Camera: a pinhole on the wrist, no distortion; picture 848 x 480 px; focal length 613.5 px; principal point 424.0 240.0 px. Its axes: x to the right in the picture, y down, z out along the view. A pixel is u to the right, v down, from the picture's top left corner.
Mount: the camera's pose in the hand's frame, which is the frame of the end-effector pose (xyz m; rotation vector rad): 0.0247 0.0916 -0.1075 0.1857 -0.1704 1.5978
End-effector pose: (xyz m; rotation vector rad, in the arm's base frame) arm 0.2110 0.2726 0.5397 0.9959 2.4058 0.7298
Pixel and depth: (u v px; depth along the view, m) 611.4 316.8 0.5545
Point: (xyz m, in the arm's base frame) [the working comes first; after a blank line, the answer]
In the camera's frame: 0.1694 0.0694 0.5545

0.5720 0.4616 0.2661
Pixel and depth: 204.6 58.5 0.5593
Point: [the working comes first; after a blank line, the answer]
In the camera's frame: -0.2000 -0.1655 0.5593

0.1873 0.4075 0.0644
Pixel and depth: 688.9 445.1 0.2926
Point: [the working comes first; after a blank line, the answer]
In the camera's frame: 0.1263 0.0978 0.2926

0.4498 0.3686 0.4845
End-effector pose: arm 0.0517 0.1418 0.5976 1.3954 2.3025 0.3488
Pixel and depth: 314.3 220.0 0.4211
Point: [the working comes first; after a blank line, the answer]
In the camera's frame: -0.0753 -0.0137 0.4211

0.1105 0.1468 0.3041
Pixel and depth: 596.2 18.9 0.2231
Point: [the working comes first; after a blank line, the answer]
In the camera's frame: 0.0626 -0.0804 0.2231

0.1499 0.2841 0.5097
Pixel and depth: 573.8 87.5 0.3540
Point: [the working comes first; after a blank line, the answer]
In the camera's frame: 0.0864 -0.0880 0.3540

0.2053 0.2884 0.3885
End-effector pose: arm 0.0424 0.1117 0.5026 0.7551 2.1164 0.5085
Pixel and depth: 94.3 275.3 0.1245
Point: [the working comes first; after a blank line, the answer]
In the camera's frame: -0.0669 0.0072 0.1245

0.0305 0.1246 0.4902
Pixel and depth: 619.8 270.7 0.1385
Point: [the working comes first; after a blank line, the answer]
In the camera's frame: 0.0442 0.0069 0.1385

0.0986 0.2039 0.5306
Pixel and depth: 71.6 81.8 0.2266
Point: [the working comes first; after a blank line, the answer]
In the camera's frame: -0.1302 -0.0584 0.2266

0.0371 0.1180 0.3537
